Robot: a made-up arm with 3 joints.
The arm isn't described. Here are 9 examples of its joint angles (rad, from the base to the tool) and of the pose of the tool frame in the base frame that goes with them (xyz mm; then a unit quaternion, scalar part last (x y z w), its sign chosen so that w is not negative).
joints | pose
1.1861 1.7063 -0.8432 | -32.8 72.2 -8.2 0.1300 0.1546 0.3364 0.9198
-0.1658 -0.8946 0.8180 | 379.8 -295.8 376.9 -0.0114 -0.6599 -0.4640 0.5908
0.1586 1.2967 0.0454 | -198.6 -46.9 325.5 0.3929 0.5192 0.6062 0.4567
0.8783 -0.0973 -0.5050 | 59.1 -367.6 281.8 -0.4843 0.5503 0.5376 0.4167
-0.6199 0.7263 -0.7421 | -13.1 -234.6 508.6 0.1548 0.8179 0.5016 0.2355
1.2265 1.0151 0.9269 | -75.4 -149.9 4.3 0.0708 0.3085 0.9136 0.2552
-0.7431 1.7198 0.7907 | 20.0 83.3 597.5 0.8558 0.3195 0.3450 0.2155
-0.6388 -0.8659 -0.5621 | 370.3 -302.7 236.9 0.2202 -0.4738 -0.8090 0.2694
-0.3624 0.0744 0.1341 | 94.8 -355.1 423.5 -0.1997 -0.6880 -0.6820 0.1475
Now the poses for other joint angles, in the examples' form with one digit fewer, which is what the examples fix.
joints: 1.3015 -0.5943 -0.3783
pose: 103 -349 391 -0.689 0.544 0.359 0.318
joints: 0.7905 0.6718 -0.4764
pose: -94 -245 136 -0.165 0.502 0.575 0.625
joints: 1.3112 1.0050 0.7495
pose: -48 -149 -18 0.003 0.303 0.887 0.347
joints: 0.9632 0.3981 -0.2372
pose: -38 -306 149 -0.261 0.522 0.622 0.522
